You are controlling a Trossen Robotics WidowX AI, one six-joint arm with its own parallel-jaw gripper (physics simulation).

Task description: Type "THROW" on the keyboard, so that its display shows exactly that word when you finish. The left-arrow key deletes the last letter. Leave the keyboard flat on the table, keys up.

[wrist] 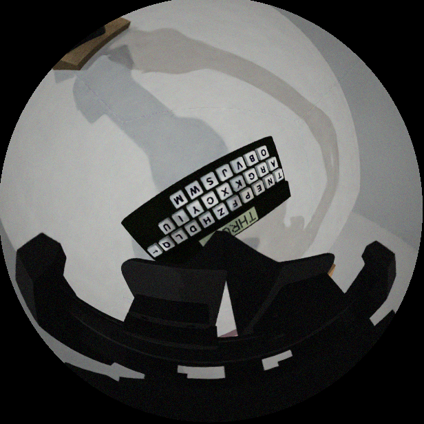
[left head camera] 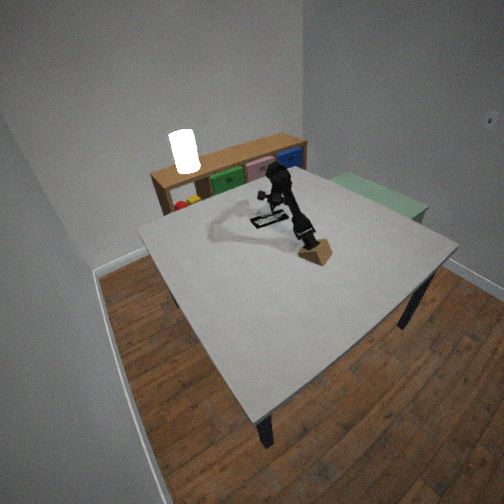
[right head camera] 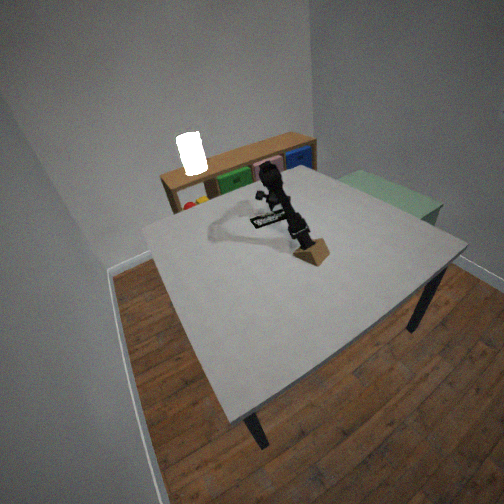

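Note:
The black keyboard (left head camera: 260,221) (right head camera: 260,221) (wrist: 217,194) with white letter keys lies flat on the table, keys up. In the wrist view it appears upside down. Its green display (wrist: 245,224) reads "THR" followed by part of a rounded letter, which looks like an O; my fingers hide the rest of the display. The W key (wrist: 194,191) and the left-arrow key (wrist: 155,251) show uncovered. My gripper (left head camera: 273,210) (right head camera: 271,207) (wrist: 219,235) is shut and empty. It hangs above the display side of the keyboard, with its tips apart from the keys.
The arm's wooden base block (left head camera: 317,253) (right head camera: 313,253) (wrist: 92,49) stands on the grey table (left head camera: 280,310) (right head camera: 280,310). Behind the table are a wooden shelf unit (left head camera: 235,152) (right head camera: 245,151) and a lit lamp (left head camera: 184,151) (right head camera: 192,153). A green cabinet (left head camera: 382,194) (right head camera: 395,193) stands beyond the right edge.

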